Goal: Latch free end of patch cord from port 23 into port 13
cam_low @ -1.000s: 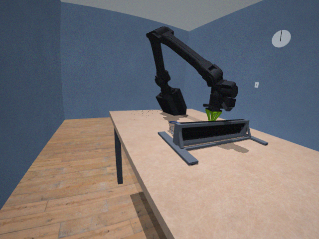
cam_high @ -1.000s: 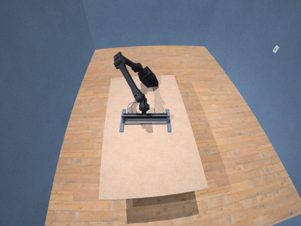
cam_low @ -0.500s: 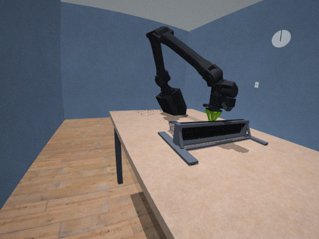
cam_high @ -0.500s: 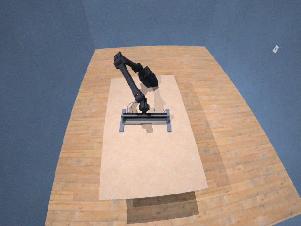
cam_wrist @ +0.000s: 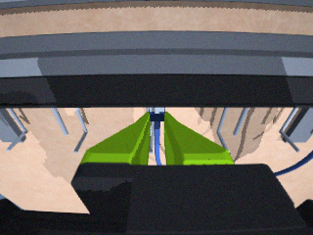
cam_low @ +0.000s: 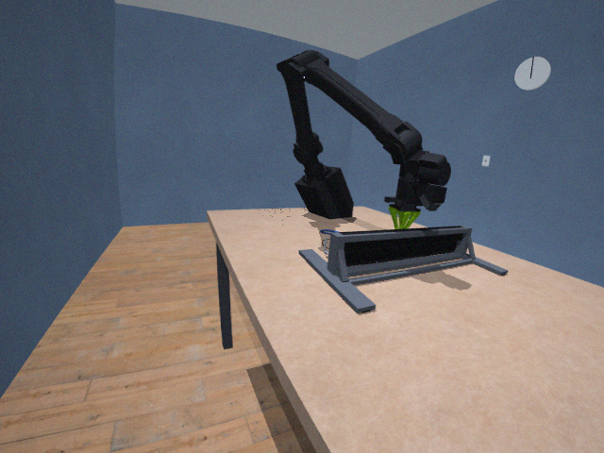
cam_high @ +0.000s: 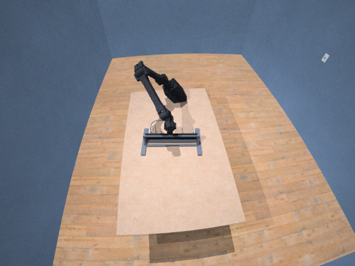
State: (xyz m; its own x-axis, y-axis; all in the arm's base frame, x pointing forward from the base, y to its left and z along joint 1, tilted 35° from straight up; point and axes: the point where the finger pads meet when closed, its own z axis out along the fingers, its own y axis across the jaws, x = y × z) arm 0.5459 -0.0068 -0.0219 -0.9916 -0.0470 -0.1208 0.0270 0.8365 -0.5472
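Now: the plug 20 mm ahead of my hand.
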